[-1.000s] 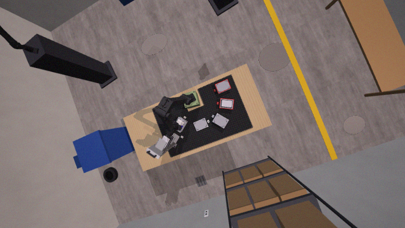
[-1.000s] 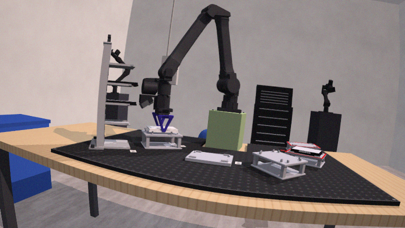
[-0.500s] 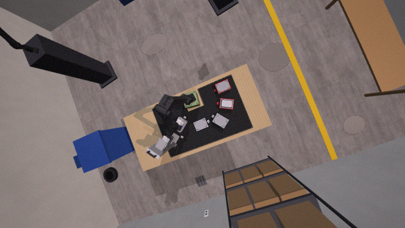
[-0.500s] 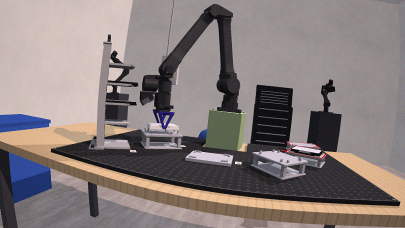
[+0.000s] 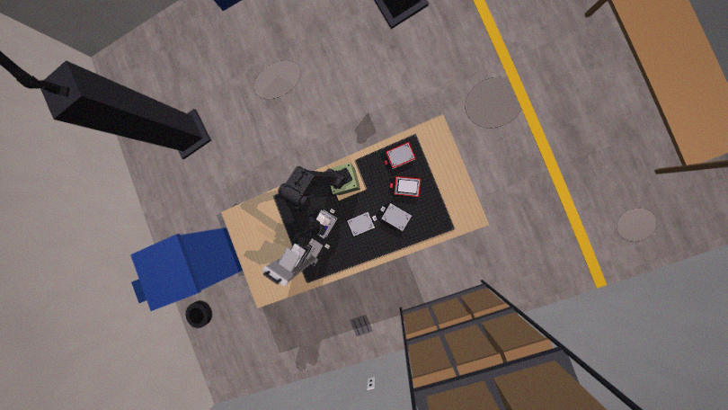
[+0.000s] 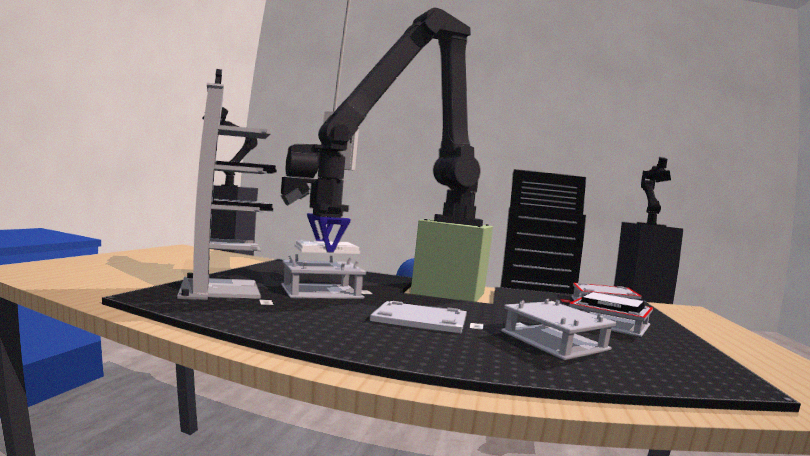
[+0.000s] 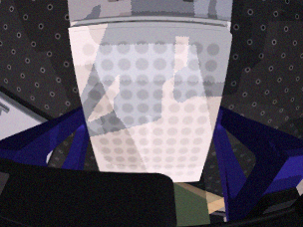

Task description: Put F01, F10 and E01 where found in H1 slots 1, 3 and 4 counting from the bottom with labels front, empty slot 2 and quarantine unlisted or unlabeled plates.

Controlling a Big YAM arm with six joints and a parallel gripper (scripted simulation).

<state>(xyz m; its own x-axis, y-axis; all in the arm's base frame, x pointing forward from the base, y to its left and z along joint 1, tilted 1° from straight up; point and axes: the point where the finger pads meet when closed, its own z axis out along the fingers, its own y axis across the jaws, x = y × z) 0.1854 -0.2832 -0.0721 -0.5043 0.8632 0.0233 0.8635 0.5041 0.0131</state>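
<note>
My gripper is now 50 mm above the regrip nest RG. Also, from my hand: white well plate (right at my hand); then RG label (100 mm below, 90 mm to the left, 50 mm behind); then H1 tag (160 mm ahead, 100 mm below, 70 mm to the right).
</note>
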